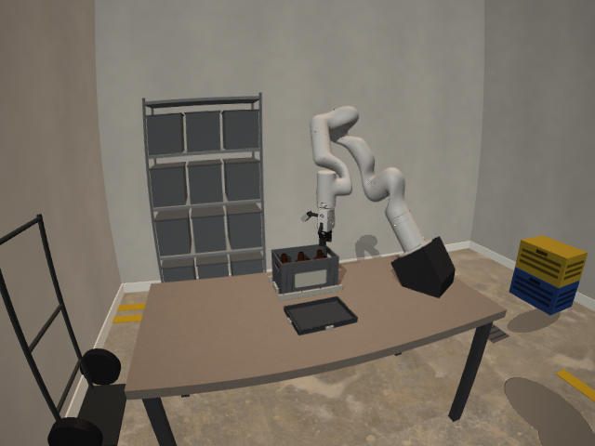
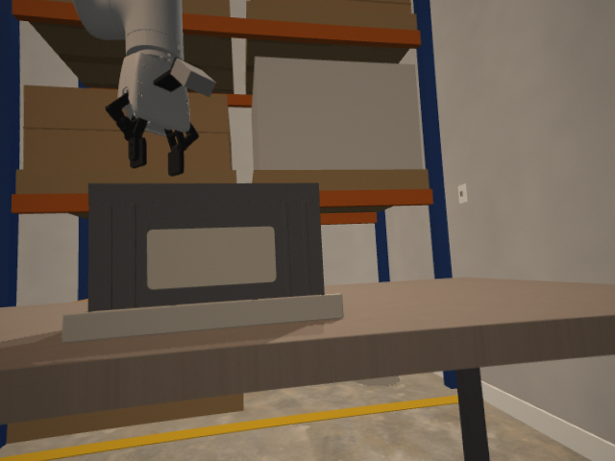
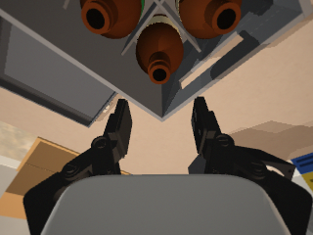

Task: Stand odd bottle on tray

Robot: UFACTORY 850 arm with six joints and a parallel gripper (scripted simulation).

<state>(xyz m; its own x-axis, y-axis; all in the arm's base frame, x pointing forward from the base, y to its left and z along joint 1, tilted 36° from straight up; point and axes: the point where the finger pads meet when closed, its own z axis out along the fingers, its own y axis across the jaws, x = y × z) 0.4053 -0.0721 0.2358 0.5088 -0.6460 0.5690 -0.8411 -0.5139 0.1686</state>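
The bottle lies 16 cm below my hand, 8 cm to the right of it and 3 cm behind it. From my hand the other things lie so: black tray: 23 cm below, 20 cm to the left, 17 cm ahead; dark grey crate: 16 cm below, 7 cm ahead, 6 cm to the right.
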